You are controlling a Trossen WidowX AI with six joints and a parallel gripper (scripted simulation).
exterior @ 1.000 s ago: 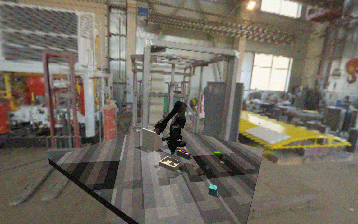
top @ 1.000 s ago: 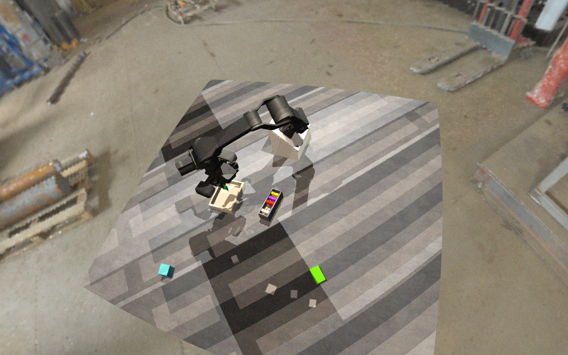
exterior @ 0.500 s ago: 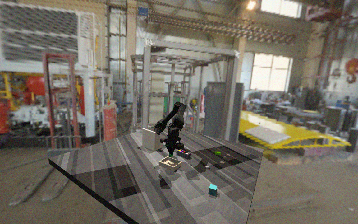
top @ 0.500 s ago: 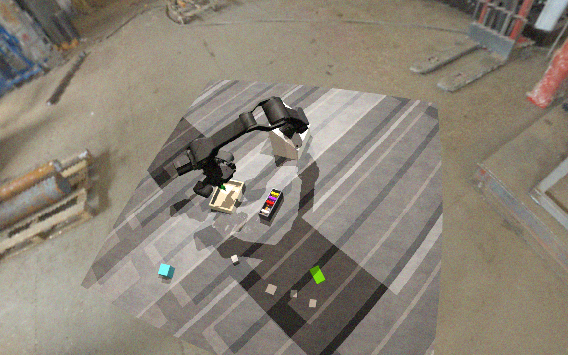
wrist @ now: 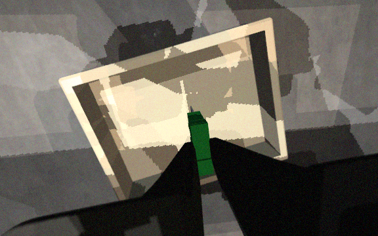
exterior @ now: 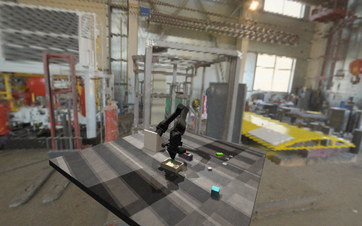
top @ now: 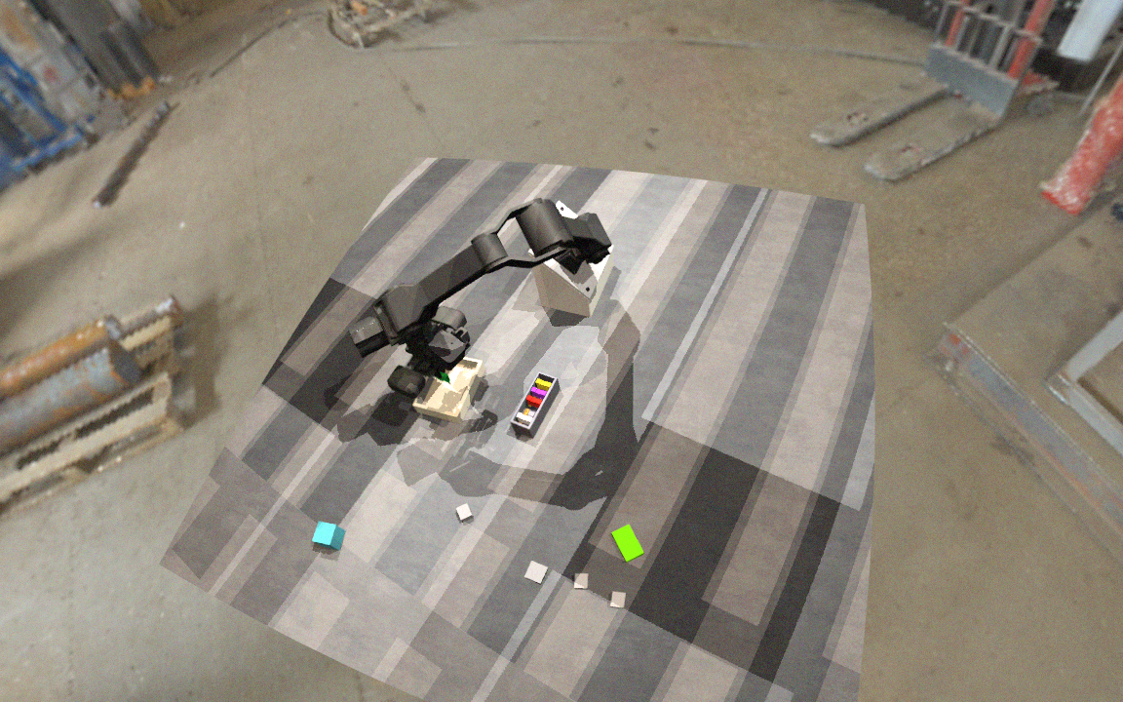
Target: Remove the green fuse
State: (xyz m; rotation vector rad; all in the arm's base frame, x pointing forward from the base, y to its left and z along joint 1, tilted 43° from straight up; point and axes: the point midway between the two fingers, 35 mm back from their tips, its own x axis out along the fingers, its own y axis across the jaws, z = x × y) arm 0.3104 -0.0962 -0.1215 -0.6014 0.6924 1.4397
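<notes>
My gripper tip is 1 cm above the green fuse. Also, from my gripper tip: tray (6 cm below); then lime flat block (18 cm ahead, 43 cm to the left, 6 cm below); then cyan cube (36 cm ahead, 7 cm to the right, 4 cm below).
</notes>
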